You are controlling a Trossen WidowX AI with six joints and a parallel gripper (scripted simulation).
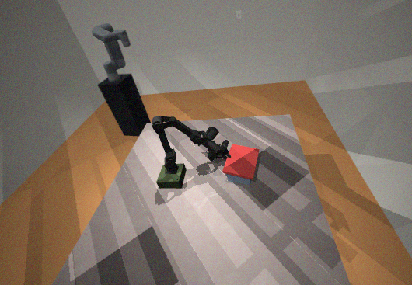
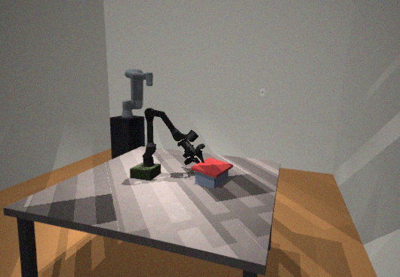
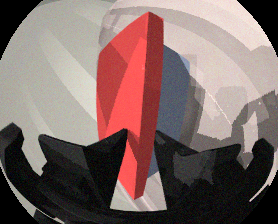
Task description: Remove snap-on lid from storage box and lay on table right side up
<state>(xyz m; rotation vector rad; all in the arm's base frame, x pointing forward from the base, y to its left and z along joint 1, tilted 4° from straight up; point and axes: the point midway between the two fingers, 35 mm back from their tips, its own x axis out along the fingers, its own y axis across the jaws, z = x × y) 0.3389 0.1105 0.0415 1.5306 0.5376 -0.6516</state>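
My gripper tip is now 8 cm short of the lid. Round my gripper tip: storage box 7 cm ahead, 6 cm below.
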